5 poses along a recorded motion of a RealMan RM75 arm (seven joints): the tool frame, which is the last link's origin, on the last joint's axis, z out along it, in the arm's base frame.
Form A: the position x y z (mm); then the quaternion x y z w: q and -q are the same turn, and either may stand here.
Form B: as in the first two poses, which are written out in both.
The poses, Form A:
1: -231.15 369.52 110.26 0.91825 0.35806 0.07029 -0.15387
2: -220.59 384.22 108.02 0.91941 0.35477 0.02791 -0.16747
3: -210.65 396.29 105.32 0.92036 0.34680 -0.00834 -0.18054
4: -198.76 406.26 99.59 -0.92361 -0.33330 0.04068 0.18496
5: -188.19 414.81 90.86 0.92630 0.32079 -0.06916 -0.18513
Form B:
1: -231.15 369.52 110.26 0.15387 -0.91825 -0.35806 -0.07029
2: -220.59 384.22 108.02 0.16747 -0.91941 -0.35477 -0.02791
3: -210.65 396.29 105.32 0.18054 -0.92036 -0.34680 0.00834
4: -198.76 406.26 99.59 0.18496 -0.92361 -0.33330 0.04068
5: -188.19 414.81 90.86 0.18513 -0.92630 -0.32079 0.06916
